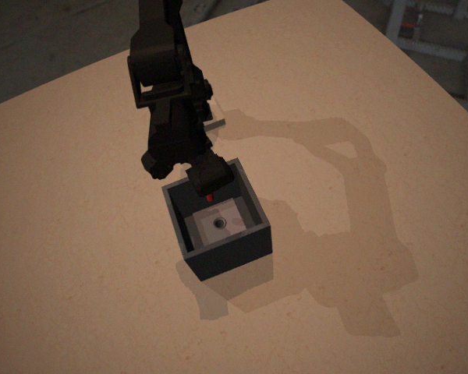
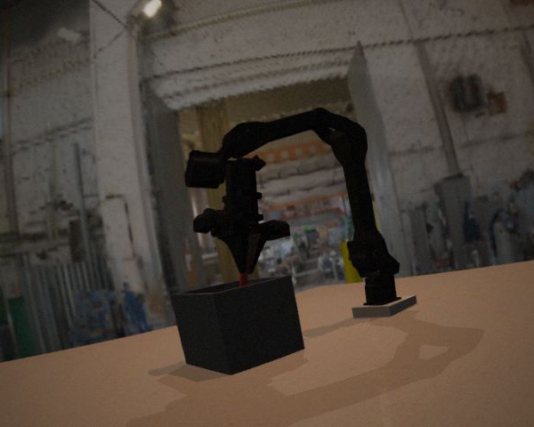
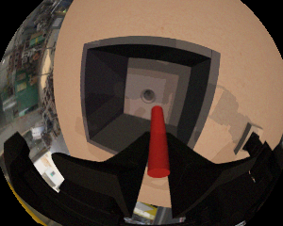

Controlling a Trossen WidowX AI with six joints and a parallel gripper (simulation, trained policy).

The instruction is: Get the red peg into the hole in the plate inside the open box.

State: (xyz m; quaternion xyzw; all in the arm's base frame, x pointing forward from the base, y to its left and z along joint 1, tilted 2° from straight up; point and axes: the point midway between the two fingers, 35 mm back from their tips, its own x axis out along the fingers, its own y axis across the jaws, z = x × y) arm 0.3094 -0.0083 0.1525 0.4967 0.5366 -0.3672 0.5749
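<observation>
Now: the red peg 10 mm to the right of my gripper tip. Also, from my gripper tip: plate: 110 mm below, 40 mm ahead, 10 mm to the right.
</observation>
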